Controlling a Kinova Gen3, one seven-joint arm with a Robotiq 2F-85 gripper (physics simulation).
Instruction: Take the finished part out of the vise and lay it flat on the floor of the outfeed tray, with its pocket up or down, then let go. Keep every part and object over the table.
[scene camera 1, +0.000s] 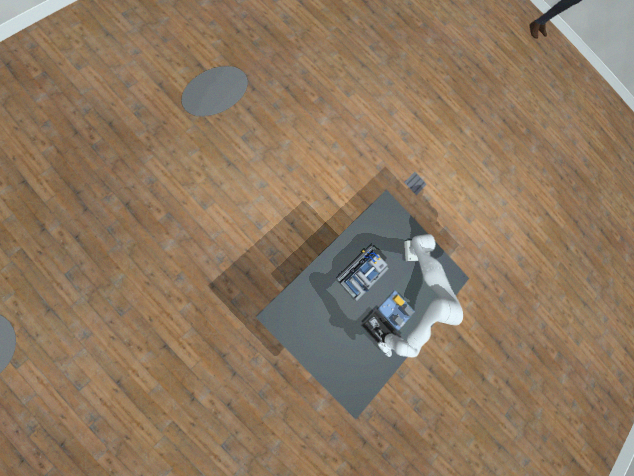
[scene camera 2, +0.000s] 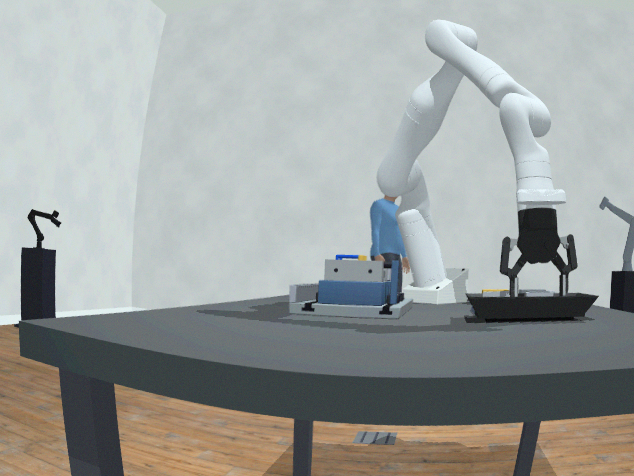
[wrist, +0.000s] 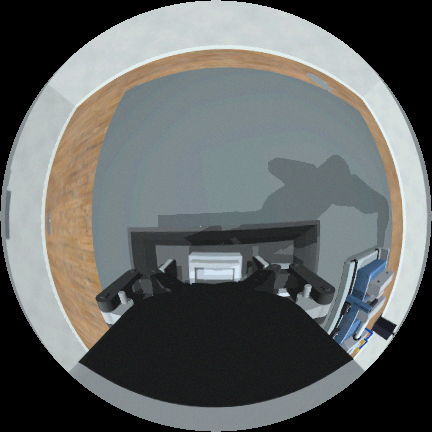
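The black outfeed tray stands on the table. The finished part, a light grey block, is low in the tray and looks flat. A rectangular recess shows on its side toward my wrist camera. My gripper points straight down into the tray and is open. Its fingertips stand on either side of the part, with a gap on both sides in the wrist view. The underside of the part is hidden. The blue and grey vise stands apart from the tray.
A light blue fixture with a yellow block stands right beside the tray, toward the arm's base. Another light piece shows in the tray toward the vise side. The tray walls rise close around the fingers. A person stands behind the table.
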